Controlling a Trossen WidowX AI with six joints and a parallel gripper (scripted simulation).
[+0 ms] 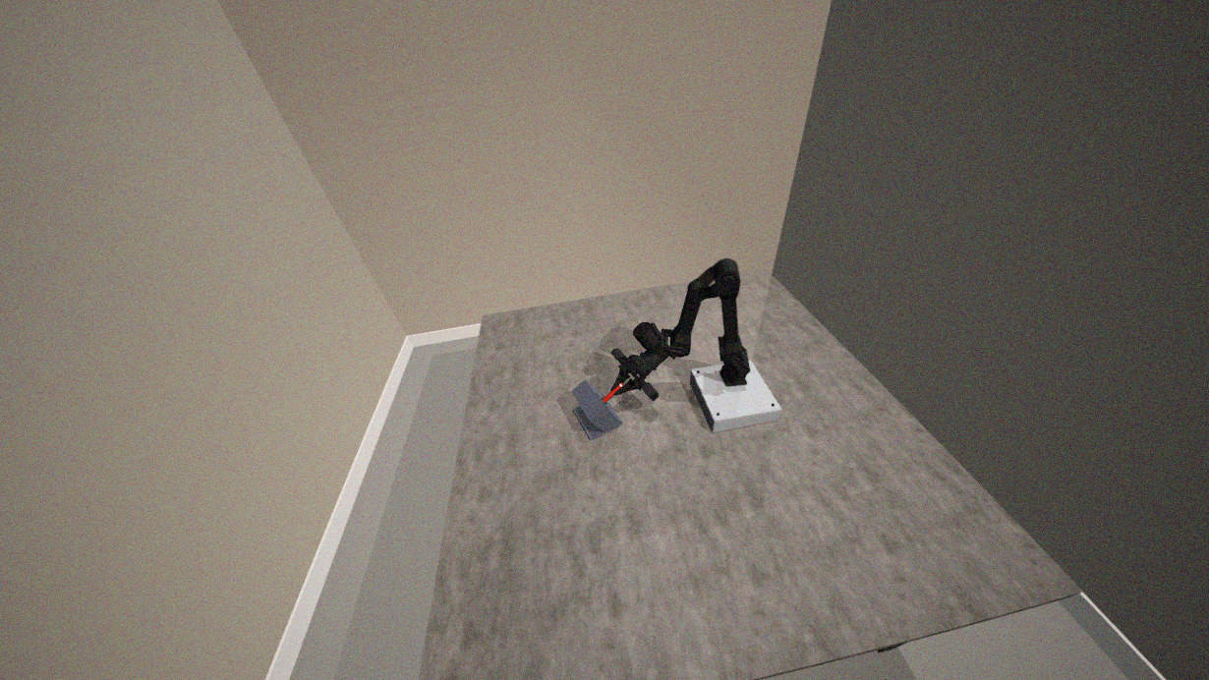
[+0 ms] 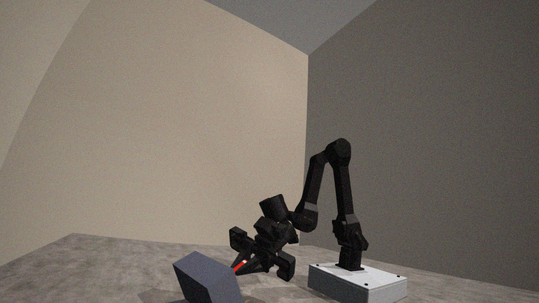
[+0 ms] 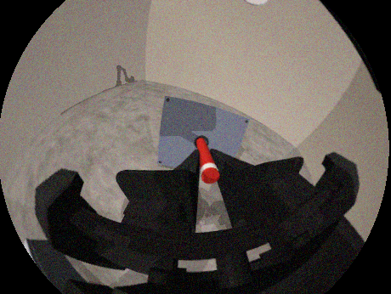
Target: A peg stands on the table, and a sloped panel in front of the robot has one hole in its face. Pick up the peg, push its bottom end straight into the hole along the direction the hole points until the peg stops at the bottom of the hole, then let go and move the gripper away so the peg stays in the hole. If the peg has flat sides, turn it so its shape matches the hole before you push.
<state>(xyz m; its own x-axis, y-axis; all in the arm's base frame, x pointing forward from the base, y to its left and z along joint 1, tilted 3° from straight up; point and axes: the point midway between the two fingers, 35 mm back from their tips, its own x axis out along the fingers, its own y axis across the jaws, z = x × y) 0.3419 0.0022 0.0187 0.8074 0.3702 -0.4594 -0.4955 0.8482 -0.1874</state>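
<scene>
Now: the blue-grey sloped panel 50 mm ahead of my gripper tip, 20 mm to the left of it and 30 mm below it. The rest, counted from my gripper tip: red peg (10 mm behind, 10 mm to the right, 10 mm above).
</scene>
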